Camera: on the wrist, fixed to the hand. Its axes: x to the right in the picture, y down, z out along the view.
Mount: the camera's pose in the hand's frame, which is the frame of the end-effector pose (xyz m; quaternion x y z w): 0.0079 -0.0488 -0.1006 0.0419 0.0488 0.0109 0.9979
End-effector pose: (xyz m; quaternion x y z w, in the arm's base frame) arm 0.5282 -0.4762 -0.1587 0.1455 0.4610 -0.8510 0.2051
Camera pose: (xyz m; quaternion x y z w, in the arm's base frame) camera 0.5036 -0.3690 -0.1804 0.2003 0.4328 -0.8592 0.1854
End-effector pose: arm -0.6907 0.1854 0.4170 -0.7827 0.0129 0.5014 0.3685
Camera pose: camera -0.5898 0.1644 0.4609 -0.7899 0.0604 0.4656 0.3944
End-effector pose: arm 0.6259 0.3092 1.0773 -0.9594 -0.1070 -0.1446 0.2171
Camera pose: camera 0.5970 0.3084 1.1856 -0.9424 -0.0918 -0.1843 0.2636
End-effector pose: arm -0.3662 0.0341 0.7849 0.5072 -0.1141 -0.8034 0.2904
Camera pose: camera -0.2972 0.0800 0.7094 0.5562 -0.1389 -0.7690 0.2828
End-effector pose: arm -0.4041 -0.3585 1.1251 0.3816 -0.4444 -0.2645 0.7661
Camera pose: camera -0.3148 -0.3570 1.0573 0.4210 -0.4213 -0.2183 0.7731
